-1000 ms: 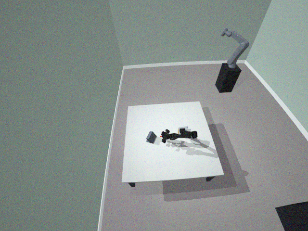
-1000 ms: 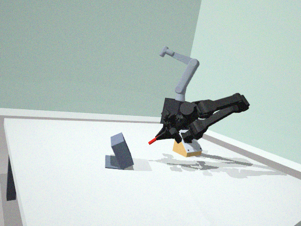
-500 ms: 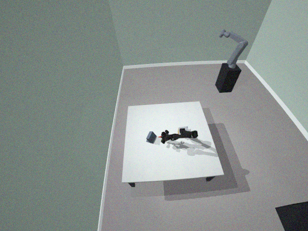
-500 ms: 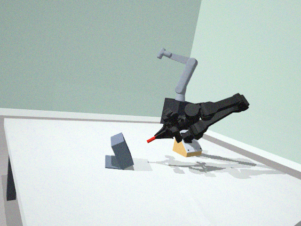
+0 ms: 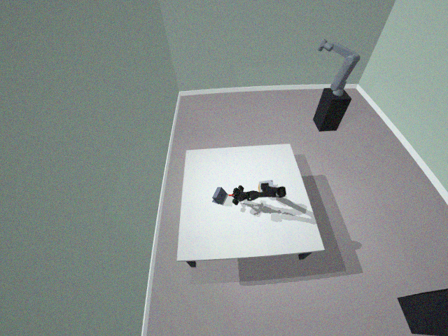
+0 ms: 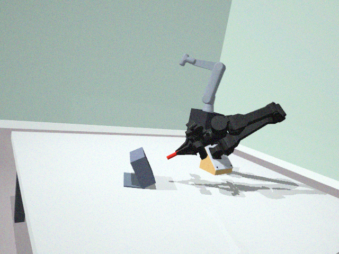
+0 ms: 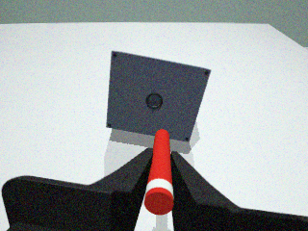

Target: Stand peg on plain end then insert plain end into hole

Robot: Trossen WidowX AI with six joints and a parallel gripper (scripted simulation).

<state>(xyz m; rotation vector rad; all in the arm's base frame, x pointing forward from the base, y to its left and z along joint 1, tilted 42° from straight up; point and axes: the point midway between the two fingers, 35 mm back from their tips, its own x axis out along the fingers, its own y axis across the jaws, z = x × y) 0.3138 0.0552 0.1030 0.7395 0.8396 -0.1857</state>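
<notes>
Now: the grey sloped panel 120 mm ahead of my gripper tip, 70 mm below it and 40 mm to the right of it. The rest, counted from my gripper tip: red peg (10 mm to the left, 10 mm behind, 10 mm above).
</notes>
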